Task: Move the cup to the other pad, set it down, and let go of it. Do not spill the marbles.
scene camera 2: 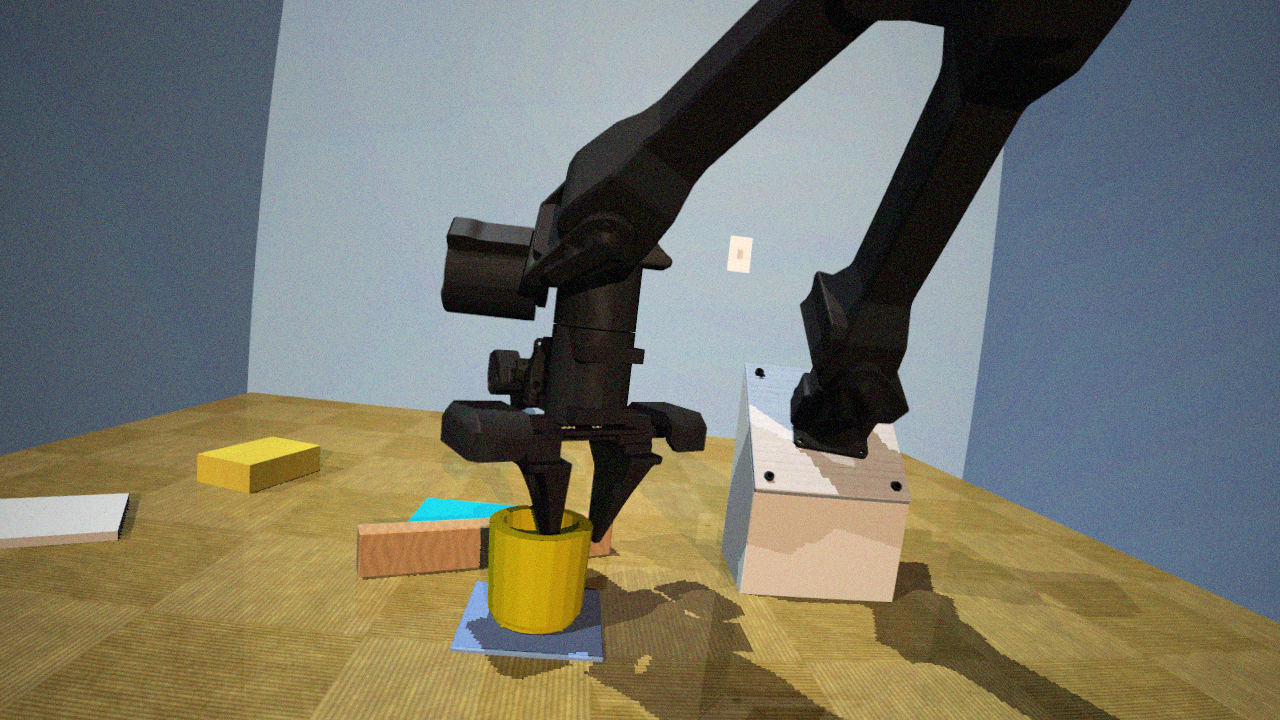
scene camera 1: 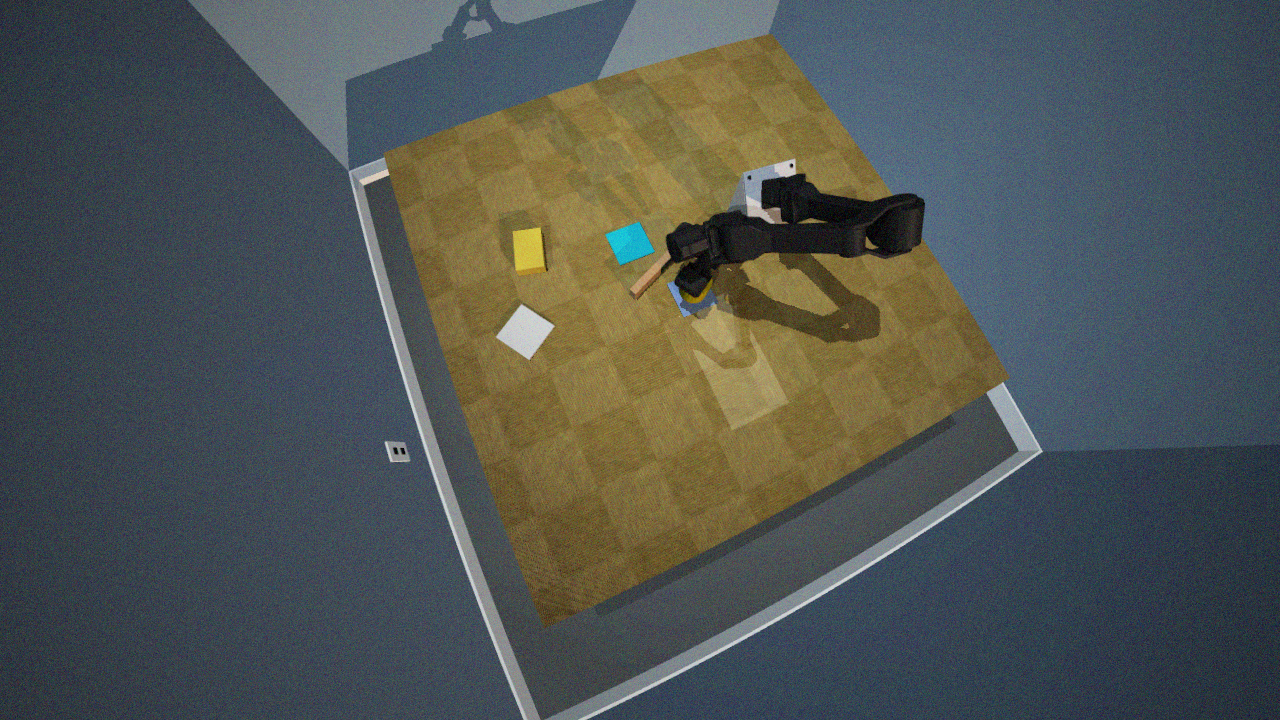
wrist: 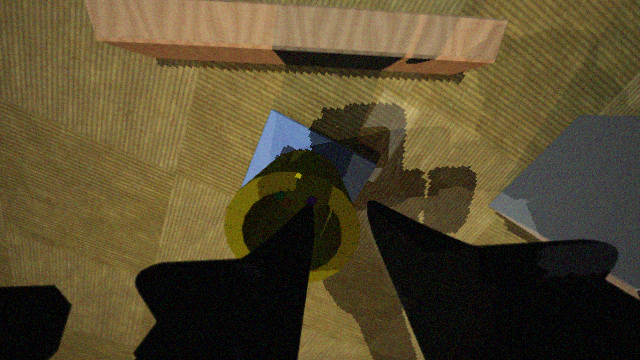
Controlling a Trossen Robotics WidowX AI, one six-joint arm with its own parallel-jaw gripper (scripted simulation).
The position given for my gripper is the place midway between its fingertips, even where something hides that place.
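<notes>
My gripper [scene camera 2: 571,544] [scene camera 1: 701,274] [wrist: 340,209]. Yellow cup [scene camera 2: 536,582]. White tile [scene camera 1: 526,331], out of frame in the wrist view. Teal pad [scene camera 2: 432,509] [scene camera 1: 630,243]. Wooden bar [scene camera 2: 383,549] [wrist: 430,44].
</notes>
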